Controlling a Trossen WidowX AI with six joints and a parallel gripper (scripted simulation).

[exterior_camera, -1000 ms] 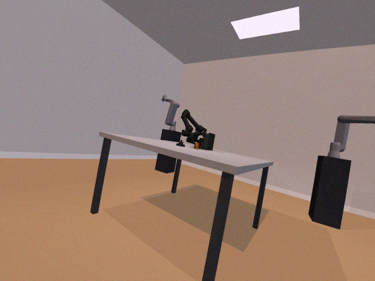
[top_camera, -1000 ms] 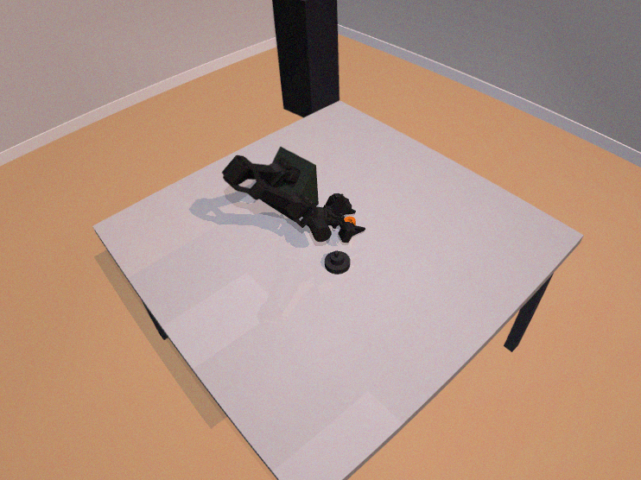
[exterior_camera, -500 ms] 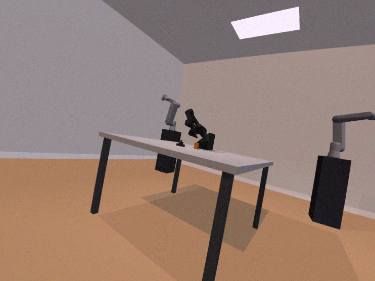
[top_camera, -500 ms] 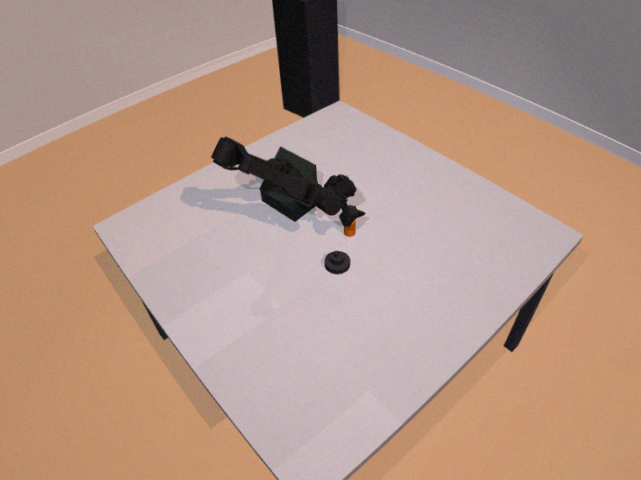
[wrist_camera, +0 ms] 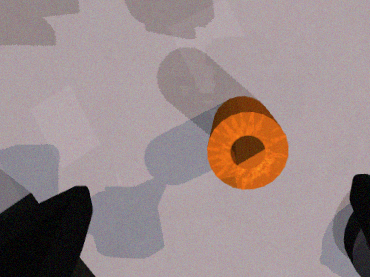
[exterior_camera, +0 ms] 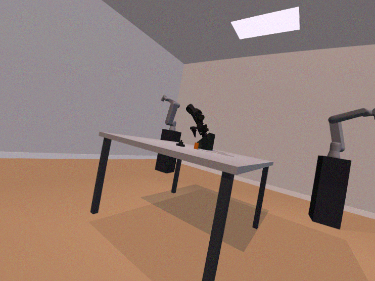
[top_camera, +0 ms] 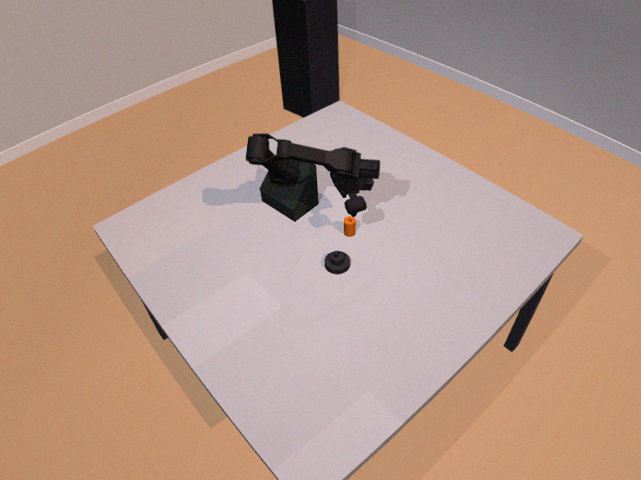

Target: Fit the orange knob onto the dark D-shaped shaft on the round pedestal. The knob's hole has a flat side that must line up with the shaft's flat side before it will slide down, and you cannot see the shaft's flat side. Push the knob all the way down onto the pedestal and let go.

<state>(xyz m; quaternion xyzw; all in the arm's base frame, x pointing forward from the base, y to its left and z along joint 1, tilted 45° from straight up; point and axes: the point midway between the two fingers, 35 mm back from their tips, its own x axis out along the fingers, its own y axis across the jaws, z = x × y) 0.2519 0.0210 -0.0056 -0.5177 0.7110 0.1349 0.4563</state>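
Now: the orange knob 10 mm ahead of my gripper tip, 10 mm to the right of it and 80 mm below it. Round my gripper tip: round dark pedestal 70 mm ahead, 150 mm to the right, 80 mm below.
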